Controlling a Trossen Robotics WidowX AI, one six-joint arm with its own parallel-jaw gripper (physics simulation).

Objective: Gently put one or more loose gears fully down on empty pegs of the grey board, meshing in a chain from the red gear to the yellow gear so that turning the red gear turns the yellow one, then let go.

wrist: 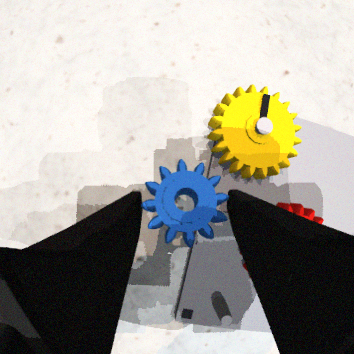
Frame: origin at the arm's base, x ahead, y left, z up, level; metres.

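Seen in the pictures: gripper, between the fingertips: [184, 198].
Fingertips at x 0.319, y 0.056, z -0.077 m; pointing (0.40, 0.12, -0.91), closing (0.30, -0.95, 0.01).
Observation:
A point is followed by its place in that frame.
My gripper [184, 198] @[x 0.319, y 0.056, z -0.077 m] is shut on a small blue gear [168, 196] @[x 0.318, y 0.064, z -0.069 m], its fingertips on either side of the teeth. The gear's centre hole faces me, and pale ground shows through part of it. The blue gear is held above the left edge of the grey board [207, 265] @[x 0.277, y 0.022, z -0.120 m]. The larger yellow gear [242, 142] @[x 0.364, y 0.027, z -0.105 m], with a black mark, sits on a white-tipped peg up and to the right, apart from the blue gear in this view. The red gear [299, 211] @[x 0.332, y -0.025, z -0.105 m] is mostly hidden behind the right finger; some of its teeth show. An empty grey peg [221, 307] @[x 0.255, y 0.008, z -0.107 m] stands near the board's lower end.
A small black square [187, 313] @[x 0.238, y 0.025, z -0.120 m] marks the board's lower left corner. Shadows of the arm and gripper fall across the board and the pale speckled table [65, 90] @[x 0.371, y 0.165, z -0.128 m]. The dark fingers cover both lower sides of the view.

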